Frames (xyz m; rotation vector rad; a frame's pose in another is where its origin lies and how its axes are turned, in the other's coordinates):
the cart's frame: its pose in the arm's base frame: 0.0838 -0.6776 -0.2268 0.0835 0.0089 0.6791
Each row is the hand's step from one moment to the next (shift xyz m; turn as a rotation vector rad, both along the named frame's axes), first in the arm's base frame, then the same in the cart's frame.
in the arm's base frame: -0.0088 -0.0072 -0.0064 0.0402 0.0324 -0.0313
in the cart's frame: -0.0115 -0.0006 -0.0062 0.0510 -0.0026 -0.0322
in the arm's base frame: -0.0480 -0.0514 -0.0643 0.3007 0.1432 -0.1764
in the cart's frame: -0.0708 -0.0149 -0.0620 0.3205 -0.0917 -0.1758
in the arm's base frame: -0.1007 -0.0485 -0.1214 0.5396 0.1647 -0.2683
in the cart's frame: -0.1111 0.0158 -0.1210 0.5182 -0.2322 -0.2605
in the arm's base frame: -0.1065 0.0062 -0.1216 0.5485 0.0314 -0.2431
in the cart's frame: -0.0813 0.0618 -0.1254 0.4419 -0.3390 -0.2251
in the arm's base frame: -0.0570 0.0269 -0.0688 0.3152 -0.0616 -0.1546
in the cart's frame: -0.0288 0.0511 -0.0726 0.2037 -0.2577 -0.1383
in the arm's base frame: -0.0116 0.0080 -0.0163 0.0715 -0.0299 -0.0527
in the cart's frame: -0.0043 0.0122 -0.0173 0.0359 -0.0722 -0.0478
